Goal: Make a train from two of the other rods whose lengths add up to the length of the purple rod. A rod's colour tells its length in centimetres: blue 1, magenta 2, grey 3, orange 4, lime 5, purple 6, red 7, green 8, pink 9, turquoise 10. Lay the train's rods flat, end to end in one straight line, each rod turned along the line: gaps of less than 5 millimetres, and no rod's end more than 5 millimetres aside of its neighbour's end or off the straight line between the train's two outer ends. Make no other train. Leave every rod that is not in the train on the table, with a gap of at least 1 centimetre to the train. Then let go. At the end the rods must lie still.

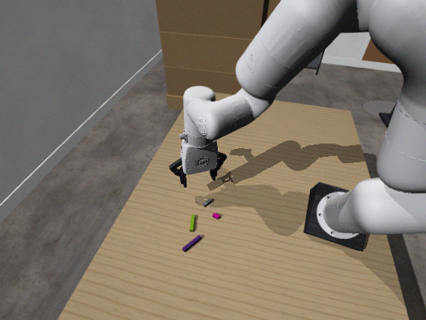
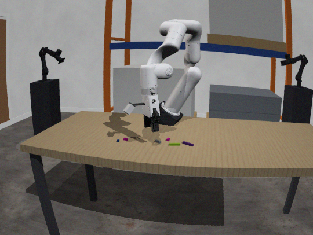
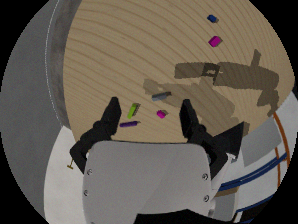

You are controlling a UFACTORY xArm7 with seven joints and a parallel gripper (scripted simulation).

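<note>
The blue rod lies 160 mm to the right of my hand, 80 mm below it and 20 mm behind it. Round my hand: grey rod 80 mm below, 30 mm to the left, 30 mm behind; then lime rod 110 mm to the left, 80 mm below; then purple rod 170 mm to the left, 80 mm below, 10 mm behind.
</note>
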